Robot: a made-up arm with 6 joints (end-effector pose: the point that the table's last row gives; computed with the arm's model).
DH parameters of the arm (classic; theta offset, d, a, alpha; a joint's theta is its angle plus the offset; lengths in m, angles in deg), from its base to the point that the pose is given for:
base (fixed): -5.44 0 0.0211 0
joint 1: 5.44 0.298 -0.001 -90
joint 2: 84.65 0 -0.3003 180
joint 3: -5.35 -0.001 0.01 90
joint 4: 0 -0.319 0.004 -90
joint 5: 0 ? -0.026 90
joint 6: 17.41 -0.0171 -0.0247 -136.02
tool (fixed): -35.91 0.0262 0 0
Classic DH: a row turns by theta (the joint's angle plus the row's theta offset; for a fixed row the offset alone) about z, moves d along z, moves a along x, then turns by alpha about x.
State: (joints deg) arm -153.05 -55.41 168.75 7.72 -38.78 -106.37
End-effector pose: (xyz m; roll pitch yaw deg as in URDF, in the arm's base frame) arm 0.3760 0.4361 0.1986 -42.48 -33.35 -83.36
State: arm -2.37 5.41 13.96 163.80 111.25 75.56
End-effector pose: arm 0.2865 0.1643 0.6642 -139.03 -44.01 120.66
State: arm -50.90 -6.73 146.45 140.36 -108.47 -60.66
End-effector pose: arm -0.1421 0.4388 0.5859 178.95 -16.25 -36.82
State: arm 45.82 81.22 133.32 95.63 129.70 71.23
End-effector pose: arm 0.2317 0.2346 0.6824 154.07 -29.76 -100.02
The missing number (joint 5, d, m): 0.205
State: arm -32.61 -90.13 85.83 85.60 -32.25 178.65
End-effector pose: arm -0.5560 0.3204 0.1125 -25.83 -34.57 55.20
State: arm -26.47 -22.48 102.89 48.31 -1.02 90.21
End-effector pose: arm -0.4347 0.1214 0.7712 33.05 58.55 146.89
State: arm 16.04 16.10 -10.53 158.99 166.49 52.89
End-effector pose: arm 0.3064 0.2466 0.5605 -27.14 -17.80 69.73
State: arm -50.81 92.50 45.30 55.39 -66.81 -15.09
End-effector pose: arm 0.3412 -0.6147 0.1448 -104.17 -68.47 163.48
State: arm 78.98 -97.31 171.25 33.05 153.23 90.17
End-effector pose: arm 0.1312 -0.2593 -0.0402 18.04 3.73 -27.80
